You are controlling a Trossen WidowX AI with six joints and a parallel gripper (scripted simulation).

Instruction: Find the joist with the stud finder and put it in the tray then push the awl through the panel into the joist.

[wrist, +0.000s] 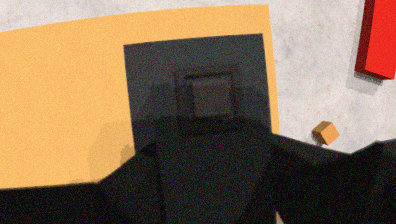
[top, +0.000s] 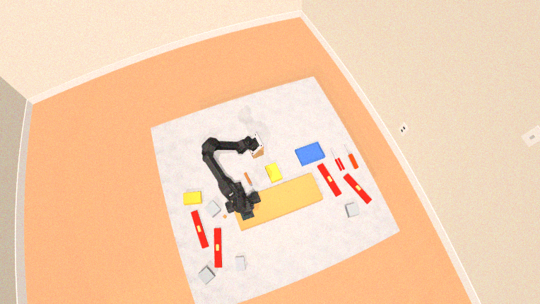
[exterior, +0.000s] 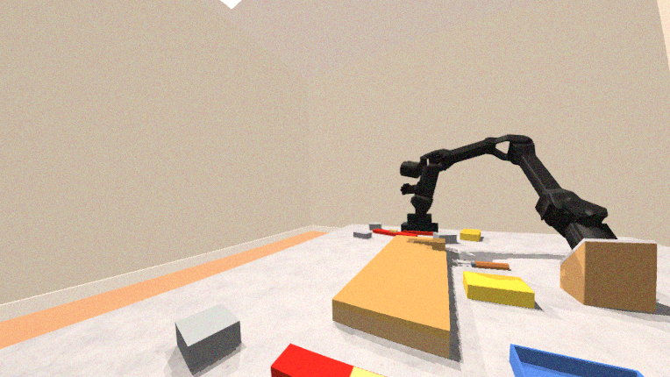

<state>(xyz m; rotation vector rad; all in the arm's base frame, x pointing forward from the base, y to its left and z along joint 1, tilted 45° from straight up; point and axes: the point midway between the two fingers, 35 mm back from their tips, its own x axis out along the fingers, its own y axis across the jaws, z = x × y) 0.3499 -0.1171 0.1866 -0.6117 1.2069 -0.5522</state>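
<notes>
Now: the indicator square 2 cm ahead of my gripper tip and 3 cm above it. The rest, counted from my gripper tip: stud finder: 1 cm ahead, 2 cm above; small orange cube: 4 cm behind, 13 cm to the right, 10 cm below; awl: 17 cm behind, 10 cm to the left, 10 cm below.
</notes>
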